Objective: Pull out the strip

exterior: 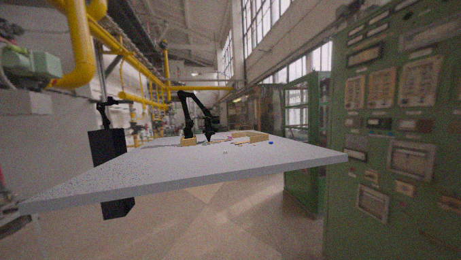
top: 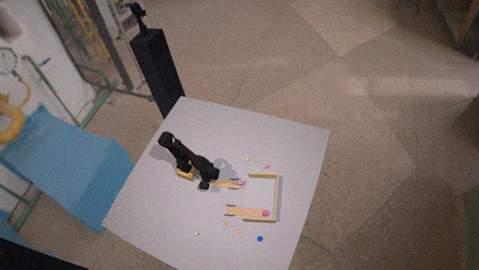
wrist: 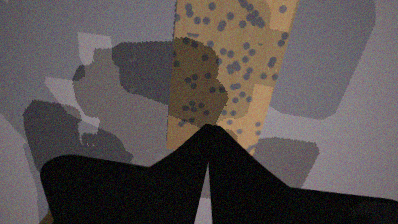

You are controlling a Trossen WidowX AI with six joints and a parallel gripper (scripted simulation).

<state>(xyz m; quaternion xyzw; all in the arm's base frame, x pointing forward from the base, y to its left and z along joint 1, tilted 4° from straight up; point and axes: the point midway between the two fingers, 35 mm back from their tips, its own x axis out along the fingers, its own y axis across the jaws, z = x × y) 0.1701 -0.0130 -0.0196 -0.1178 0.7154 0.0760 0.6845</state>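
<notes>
Now: gripper tip 10 cm short of the dotted strip, 3 cm to the right of it and 1 cm above it. The rest, counted from my gripper tip: pink piece: 32 cm ahead, 24 cm to the left, 1 cm below; then blue disc: 46 cm ahead, 24 cm to the right, 1 cm below.
</notes>
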